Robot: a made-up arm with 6 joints.
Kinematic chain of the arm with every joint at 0, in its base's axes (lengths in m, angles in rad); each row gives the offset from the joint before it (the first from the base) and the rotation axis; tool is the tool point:
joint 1: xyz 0 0 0.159 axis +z
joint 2: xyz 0 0.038 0 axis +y
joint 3: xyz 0 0 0.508 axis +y
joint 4: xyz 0 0 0.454 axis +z
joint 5: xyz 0 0 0 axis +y
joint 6: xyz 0 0 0.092 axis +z
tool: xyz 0 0 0
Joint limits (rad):
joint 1: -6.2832..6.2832
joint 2: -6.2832..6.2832
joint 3: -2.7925..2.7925
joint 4: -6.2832..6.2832
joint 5: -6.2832..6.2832
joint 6: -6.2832..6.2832
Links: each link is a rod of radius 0.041 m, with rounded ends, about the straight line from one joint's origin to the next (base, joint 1, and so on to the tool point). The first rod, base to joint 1, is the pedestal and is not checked.
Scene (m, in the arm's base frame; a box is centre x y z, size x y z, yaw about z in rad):
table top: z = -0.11
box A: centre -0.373 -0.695 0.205 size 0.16 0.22 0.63 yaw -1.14
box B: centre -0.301 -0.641 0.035 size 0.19 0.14 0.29 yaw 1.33
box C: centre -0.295 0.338 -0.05 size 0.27 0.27 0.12 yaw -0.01
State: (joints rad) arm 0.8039 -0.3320 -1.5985 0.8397 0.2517 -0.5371
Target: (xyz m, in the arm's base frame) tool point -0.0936 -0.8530 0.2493
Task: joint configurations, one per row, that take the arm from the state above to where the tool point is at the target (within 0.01 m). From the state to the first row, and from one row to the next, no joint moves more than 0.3 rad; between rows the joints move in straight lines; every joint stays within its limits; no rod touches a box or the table.
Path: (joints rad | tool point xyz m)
1: 0.8576 -0.0412 -1.7697 0.6886 0.1999 -0.5043 | -0.3992 -0.3856 0.5509
2: 0.9113 0.2496 -1.9408 0.5376 0.1482 -0.4715 | -0.2910 -0.3020 0.5974
3: 0.9649 0.5404 -2.1120 0.3865 0.0964 -0.4387 | -0.1958 -0.2101 0.6024
4: 1.0186 0.8313 -2.2831 0.2354 0.0447 -0.4060 | -0.1204 -0.1211 0.5701
5: 1.2227 0.5943 -2.2015 0.5073 0.0582 -0.4727 | -0.1273 -0.2317 0.5647
6: 1.4268 0.3574 -2.1200 0.7791 0.0717 -0.5395 | -0.0937 -0.3491 0.5355
7: 1.6309 0.1205 -2.0384 1.0510 0.0852 -0.6063 | -0.0175 -0.4553 0.4814
8: 1.8351 -0.1164 -1.9568 1.3228 0.0988 -0.6731 | 0.0954 -0.5317 0.4028
9: 1.7307 -0.3540 -1.7207 1.1555 0.1356 -0.6278 | 0.0557 -0.6554 0.3767
10: 1.6264 -0.5917 -1.4845 0.9881 0.1724 -0.5824 | -0.0086 -0.7658 0.3245
11: 1.5221 -0.8294 -1.2484 0.8208 0.2092 -0.5371 | -0.0936 -0.8530 0.2493

